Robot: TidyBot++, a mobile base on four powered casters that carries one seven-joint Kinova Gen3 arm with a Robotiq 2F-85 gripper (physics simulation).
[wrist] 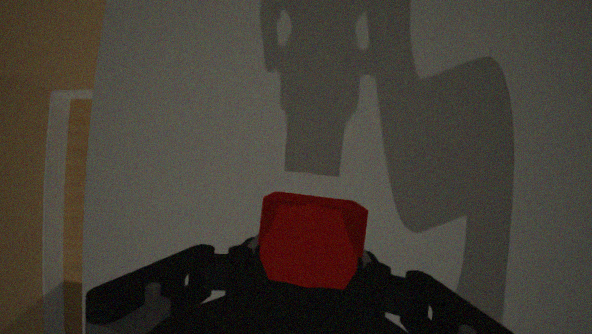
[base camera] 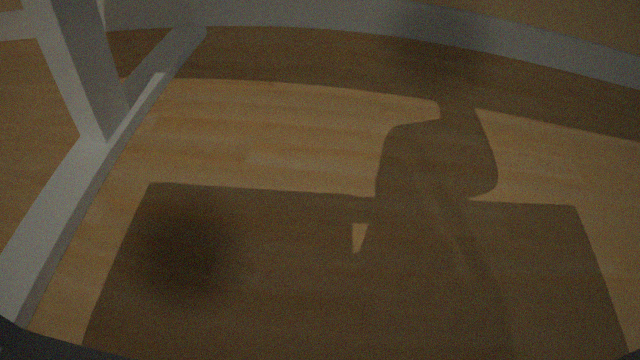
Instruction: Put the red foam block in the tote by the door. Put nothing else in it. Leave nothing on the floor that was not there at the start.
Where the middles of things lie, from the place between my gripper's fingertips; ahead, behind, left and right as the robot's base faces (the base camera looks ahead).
Scene:
The red foam block (wrist: pixel 310 241) lies 1 cm behind my hand and 1 cm above it.

